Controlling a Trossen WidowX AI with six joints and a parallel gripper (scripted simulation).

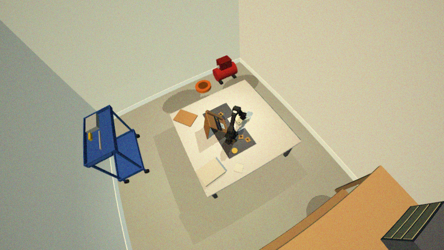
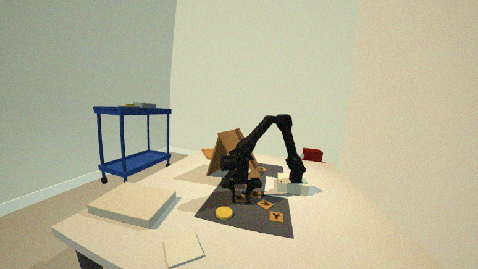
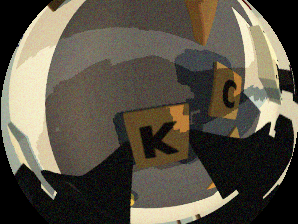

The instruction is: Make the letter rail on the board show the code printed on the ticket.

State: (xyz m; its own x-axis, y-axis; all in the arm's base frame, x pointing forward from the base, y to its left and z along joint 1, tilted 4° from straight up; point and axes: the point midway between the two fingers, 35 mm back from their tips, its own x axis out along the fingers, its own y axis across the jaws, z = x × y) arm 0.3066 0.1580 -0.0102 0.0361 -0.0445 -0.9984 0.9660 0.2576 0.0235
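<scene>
Now: the white ticket 210 mm to the right of my gripper tip, 80 mm above it and 10 mm behind it. The rest, counted from my gripper tip: pale pad (320 mm to the left, 150 mm ahead); yellow disc (120 mm to the left, 60 mm ahead); dark mat (190 mm to the right, 100 mm behind, 10 mm below).
</scene>
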